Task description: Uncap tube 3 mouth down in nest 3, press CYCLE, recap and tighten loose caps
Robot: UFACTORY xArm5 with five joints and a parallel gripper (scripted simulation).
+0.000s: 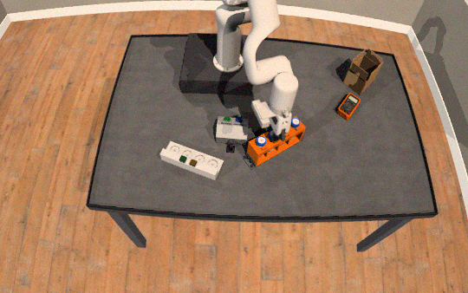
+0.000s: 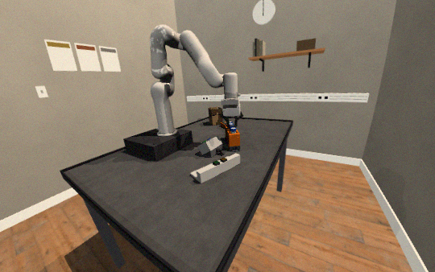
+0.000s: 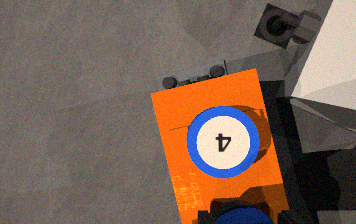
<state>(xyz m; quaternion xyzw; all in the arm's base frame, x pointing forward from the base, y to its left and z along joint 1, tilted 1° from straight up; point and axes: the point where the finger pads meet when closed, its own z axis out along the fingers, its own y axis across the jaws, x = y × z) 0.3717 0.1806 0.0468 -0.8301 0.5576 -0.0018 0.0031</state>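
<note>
The cap 3 lies 1 cm below my hand. The rest, counted from my hand: cap 2: 4 cm to the left, 3 cm behind, 2 cm below; cap 4: 4 cm to the right, 3 cm ahead, 2 cm below; cap 1: 8 cm to the left, 6 cm behind, 2 cm below.
</note>
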